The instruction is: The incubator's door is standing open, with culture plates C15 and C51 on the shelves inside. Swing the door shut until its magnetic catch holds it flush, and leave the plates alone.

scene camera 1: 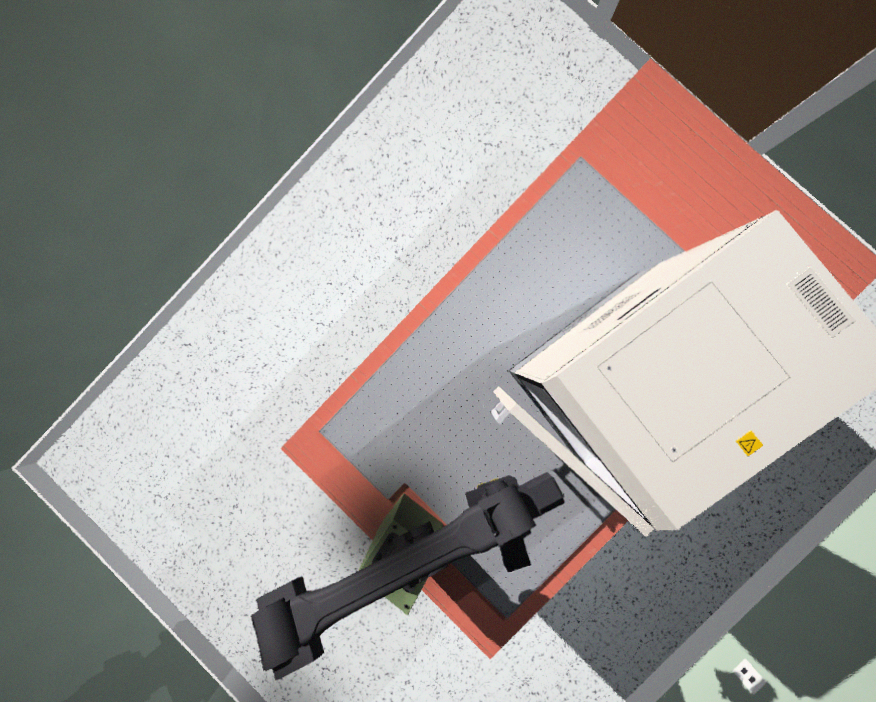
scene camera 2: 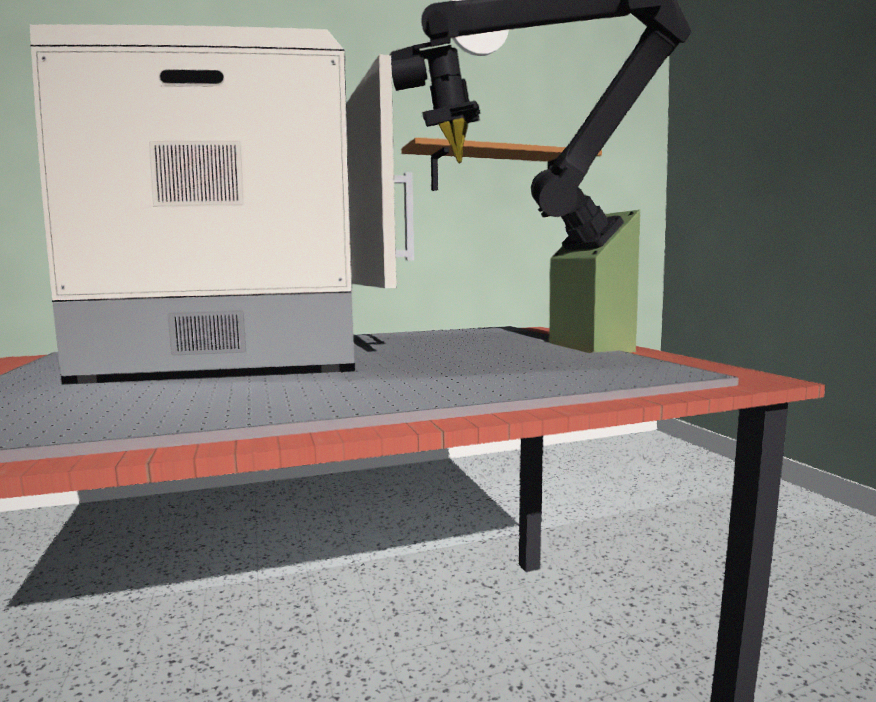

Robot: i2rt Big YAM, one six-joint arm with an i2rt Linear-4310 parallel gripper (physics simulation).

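Places are measured from the arm's base along level axes (x ahead, y left, z up), in metres.
Where they show: gripper, between the fingertips: point(scene camera 2: 459, 162); arm's base, origin of its link: point(scene camera 2: 593, 236).
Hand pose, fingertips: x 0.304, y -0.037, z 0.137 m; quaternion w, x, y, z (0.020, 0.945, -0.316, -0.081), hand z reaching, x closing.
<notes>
Things, the pixels of their centre, and the offset from my fingertips. "pt": a spot on its surface instead. Level surfaces: height alone.
- cream incubator, middle of its body: point(scene camera 2: 225, 215) point(scene camera 1: 644, 373) dy -0.149, dx +0.417, dz -0.095 m
- grey perforated board, height of its surface: dz -0.370 m
- door's light handle, a spot on its surface: point(scene camera 2: 409, 219) pt dy +0.067, dx +0.137, dz -0.116 m
The cream incubator point(scene camera 1: 694, 372) point(scene camera 2: 197, 248) stands on the grey perforated board point(scene camera 1: 453, 343) point(scene camera 2: 467, 380). Its door point(scene camera 1: 555, 445) point(scene camera 2: 387, 146) is partly open, with a narrow wedge-shaped gap between its free edge and the body. The door's light handle point(scene camera 1: 500, 413) point(scene camera 2: 409, 219) is on the outer face near the free edge. My gripper point(scene camera 2: 459, 158) is shut and empty, yellow fingertips pointing down, on the handle side of the door and above handle height; the arm mostly hides it in scene camera 1. Whether the wrist touches the door I cannot tell. Plates C15 and C51 are hidden inside.
My arm stands on a green pedestal point(scene camera 1: 403, 602) point(scene camera 2: 614, 307) at the edge of the red table point(scene camera 1: 628, 138) point(scene camera 2: 431, 437). An orange wall shelf point(scene camera 2: 511, 151) with a dark bracket shows behind the gripper in scene camera 2.
</notes>
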